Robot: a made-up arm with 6 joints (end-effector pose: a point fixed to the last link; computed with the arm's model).
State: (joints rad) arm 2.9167 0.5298 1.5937 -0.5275 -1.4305 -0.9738
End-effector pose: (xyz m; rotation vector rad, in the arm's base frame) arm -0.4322 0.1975 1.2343 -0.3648 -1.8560 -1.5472
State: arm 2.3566 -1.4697 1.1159 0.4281 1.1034 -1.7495
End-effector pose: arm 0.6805 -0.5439 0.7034 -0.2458 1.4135 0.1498
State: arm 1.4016 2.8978 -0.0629 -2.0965 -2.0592 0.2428
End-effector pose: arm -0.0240 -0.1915 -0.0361 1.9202 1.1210 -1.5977
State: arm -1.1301 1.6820 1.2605 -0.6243 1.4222 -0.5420
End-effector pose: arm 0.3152 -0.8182 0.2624 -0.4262 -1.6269 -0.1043
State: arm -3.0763 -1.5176 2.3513 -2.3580 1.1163 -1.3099
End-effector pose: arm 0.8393 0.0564 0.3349 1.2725 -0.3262 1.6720
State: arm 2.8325 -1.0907 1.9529 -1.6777 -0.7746 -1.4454
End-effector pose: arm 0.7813 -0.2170 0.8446 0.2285 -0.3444 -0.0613
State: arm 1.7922 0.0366 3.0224 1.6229 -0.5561 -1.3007
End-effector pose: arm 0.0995 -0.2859 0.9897 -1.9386 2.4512 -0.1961
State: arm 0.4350 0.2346 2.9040 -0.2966 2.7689 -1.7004
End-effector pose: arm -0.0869 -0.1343 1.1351 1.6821 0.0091 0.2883
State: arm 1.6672 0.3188 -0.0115 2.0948 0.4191 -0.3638
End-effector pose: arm -0.0594 0.5990 0.9438 1.6738 0.2451 -2.3696
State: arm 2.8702 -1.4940 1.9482 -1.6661 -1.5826 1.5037
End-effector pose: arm 0.8380 -0.1995 0.5241 -0.3539 2.9500 -0.0087
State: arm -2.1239 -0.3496 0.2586 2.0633 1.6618 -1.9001
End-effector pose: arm 0.0004 -0.1005 1.2674 0.4236 0.2320 0.2178
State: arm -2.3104 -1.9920 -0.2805 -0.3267 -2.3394 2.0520
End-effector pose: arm 0.3033 0.4893 0.6279 0.3879 1.6594 -0.2248
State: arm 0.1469 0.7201 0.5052 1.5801 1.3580 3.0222
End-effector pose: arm 0.7723 0.1431 0.9055 2.5398 0.6933 1.1212
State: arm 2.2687 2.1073 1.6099 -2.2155 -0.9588 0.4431
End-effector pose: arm -0.4864 0.5612 0.0119 -1.4254 -2.0329 -0.9166
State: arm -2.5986 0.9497 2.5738 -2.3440 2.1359 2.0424
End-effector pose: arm -0.4080 -0.2602 1.1502 -0.6899 -1.9486 -2.0854
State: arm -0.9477 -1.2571 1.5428 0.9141 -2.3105 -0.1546
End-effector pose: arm -0.4961 0.6620 0.7076 0.2341 -1.4003 -0.3196
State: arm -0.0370 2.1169 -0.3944 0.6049 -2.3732 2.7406
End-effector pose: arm 0.2463 -0.0715 -0.0698 -1.2710 0.2014 -0.5452
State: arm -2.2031 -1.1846 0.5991 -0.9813 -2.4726 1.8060
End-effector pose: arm 0.2455 0.4739 1.0491 -0.0022 1.6588 0.3208
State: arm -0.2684 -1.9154 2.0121 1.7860 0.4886 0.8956
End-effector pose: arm -0.6497 0.2017 -0.0006 -0.0251 -1.1504 -2.9040
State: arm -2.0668 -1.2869 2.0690 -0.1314 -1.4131 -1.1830
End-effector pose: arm 0.3362 0.7820 0.5809 -1.1926 -0.8407 0.7068
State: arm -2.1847 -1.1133 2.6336 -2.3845 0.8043 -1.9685
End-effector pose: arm 0.4863 0.6436 0.5792 2.1185 0.4849 1.7201
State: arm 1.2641 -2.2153 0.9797 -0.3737 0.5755 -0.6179
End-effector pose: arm -0.1454 -0.7729 0.1704 0.0420 1.6718 0.0012
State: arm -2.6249 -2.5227 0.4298 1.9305 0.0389 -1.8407
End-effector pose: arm 0.6328 0.3442 0.0623 -2.6754 0.6893 0.0663
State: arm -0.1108 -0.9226 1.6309 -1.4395 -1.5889 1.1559
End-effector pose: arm -0.6158 0.0582 1.0670 -1.9999 -0.4318 1.5592
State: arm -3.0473 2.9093 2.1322 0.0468 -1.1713 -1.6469
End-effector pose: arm -0.3688 0.0689 -0.2558 -0.4417 1.5345 1.5731
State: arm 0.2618 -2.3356 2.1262 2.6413 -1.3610 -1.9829
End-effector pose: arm -0.3999 -0.0427 -0.2090 -0.4703 0.8951 0.8537
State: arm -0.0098 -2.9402 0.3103 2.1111 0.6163 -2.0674
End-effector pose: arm -0.4598 0.0627 -0.1355 -2.0258 -2.1365 0.6260
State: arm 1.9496 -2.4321 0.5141 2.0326 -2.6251 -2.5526
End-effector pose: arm 0.2476 -0.6474 0.0890 -1.9525 0.0256 2.1263
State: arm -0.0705 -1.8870 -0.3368 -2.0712 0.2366 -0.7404
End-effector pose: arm -0.4325 0.0622 0.7275 -1.5419 1.0887 -1.3966
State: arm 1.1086 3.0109 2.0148 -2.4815 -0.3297 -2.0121
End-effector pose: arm 0.0868 0.2427 -0.3575 -1.6881 0.5809 2.3200
